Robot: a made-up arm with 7 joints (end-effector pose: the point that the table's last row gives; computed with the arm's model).
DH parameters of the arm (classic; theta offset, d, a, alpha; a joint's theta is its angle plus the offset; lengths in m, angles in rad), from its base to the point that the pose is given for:
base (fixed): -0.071 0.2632 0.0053 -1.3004
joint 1: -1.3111 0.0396 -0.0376 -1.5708
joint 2: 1.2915 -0.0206 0 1.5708
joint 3: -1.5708 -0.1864 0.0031 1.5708
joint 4: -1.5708 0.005 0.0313 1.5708
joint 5: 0 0.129 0.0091 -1.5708
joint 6: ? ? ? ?
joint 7: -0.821 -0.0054 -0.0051 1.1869
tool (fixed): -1.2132 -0.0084 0 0
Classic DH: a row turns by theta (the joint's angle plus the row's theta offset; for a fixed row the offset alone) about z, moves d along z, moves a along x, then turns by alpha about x.
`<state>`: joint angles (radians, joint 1 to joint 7).
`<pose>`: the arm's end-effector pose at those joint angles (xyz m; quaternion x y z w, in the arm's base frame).
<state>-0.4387 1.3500 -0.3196 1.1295 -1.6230 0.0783 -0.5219</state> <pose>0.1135 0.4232 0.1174 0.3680 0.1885 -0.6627 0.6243</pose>
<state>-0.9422 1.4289 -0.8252 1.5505 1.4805 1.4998 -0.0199</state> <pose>0.1065 0.3562 0.3246 0.2911 -0.8704 -0.3483 0.1906</pose>
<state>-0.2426 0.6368 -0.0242 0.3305 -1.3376 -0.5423 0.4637</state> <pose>0.1810 0.2279 0.0229 0.3321 0.0593 -0.4338 0.8355</pose>
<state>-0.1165 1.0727 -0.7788 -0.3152 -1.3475 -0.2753 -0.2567</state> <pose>0.1220 0.1073 0.0210 0.2557 -0.1941 -0.9129 0.2521</pose>
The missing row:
joint 6: -1.5708 -0.002 0.0898 1.5708
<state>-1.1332 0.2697 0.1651 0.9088 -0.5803 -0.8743 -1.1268</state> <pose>0.3652 0.1090 0.1390 0.8245 -0.2775 -0.4828 0.1009</pose>
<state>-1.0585 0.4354 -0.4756 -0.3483 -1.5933 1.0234 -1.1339</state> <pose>0.2151 -0.0835 0.1538 -0.0123 0.5688 0.6623 0.4875</pose>
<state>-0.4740 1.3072 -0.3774 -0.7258 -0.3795 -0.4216 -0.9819</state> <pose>0.1714 0.0588 0.2096 -0.6545 0.1539 0.4884 0.5563</pose>
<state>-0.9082 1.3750 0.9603 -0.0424 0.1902 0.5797 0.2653</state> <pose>0.0904 0.3329 0.4002 0.6236 0.4370 0.0980 0.6407</pose>
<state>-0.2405 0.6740 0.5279 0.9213 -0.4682 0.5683 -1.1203</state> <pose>0.0530 0.2985 -0.0834 0.0825 -0.0676 -0.8746 0.4729</pose>
